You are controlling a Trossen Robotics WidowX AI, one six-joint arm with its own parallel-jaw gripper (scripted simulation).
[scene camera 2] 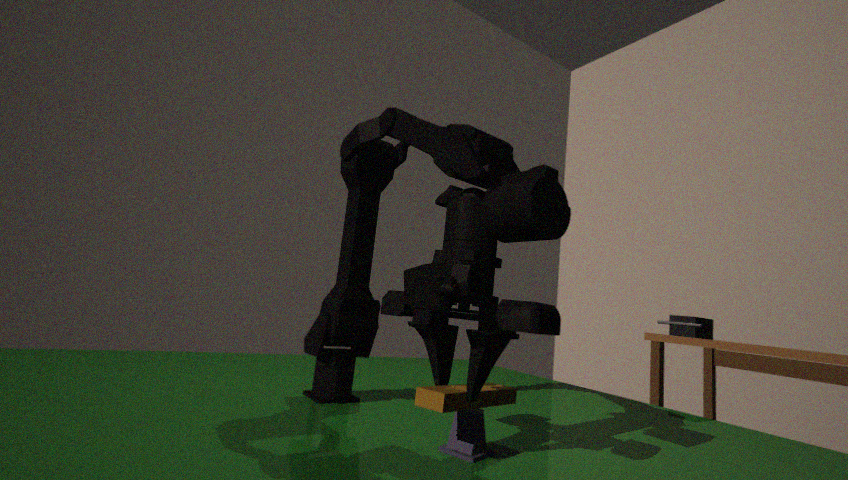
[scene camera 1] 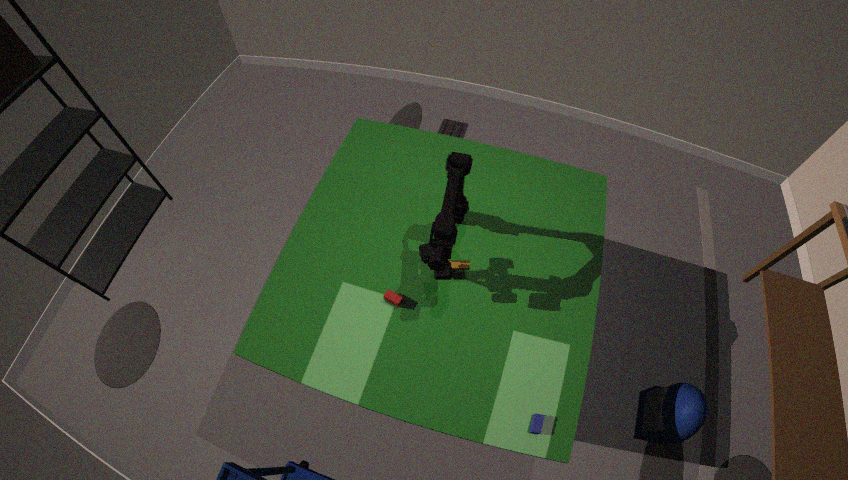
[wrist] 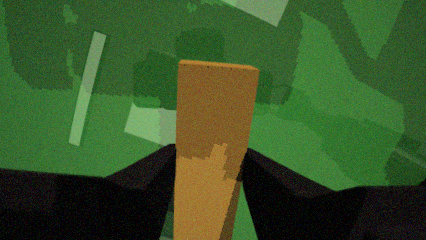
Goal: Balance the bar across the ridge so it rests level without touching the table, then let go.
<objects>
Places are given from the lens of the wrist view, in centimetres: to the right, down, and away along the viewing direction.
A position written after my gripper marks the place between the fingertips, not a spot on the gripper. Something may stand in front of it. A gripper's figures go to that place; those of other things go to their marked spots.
my gripper [wrist: 209,154]: 0, 2, 11
orange bar [wrist: 215,101]: 0, -1, 9
</objects>
